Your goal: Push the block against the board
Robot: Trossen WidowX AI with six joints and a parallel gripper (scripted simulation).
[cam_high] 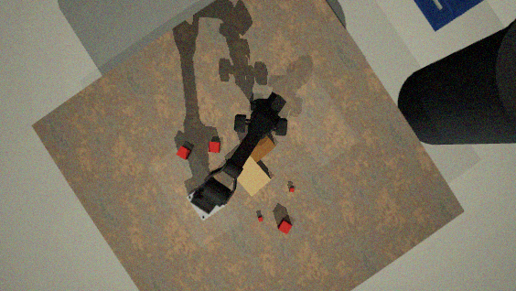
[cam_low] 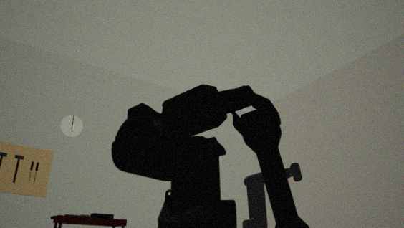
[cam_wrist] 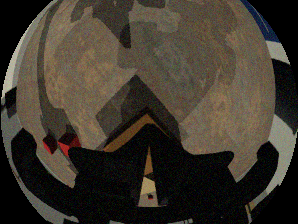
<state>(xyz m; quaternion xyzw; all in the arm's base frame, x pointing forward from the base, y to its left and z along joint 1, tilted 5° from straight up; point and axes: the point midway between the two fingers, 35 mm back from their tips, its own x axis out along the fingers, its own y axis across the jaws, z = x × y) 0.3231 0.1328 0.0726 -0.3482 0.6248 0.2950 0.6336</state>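
My gripper tip is 4 cm past the orange square block, 5 cm to the left of it and 4 cm above it. The rest, counted from my gripper tip: tan board (13 cm behind, 14 cm to the right, 4 cm below).
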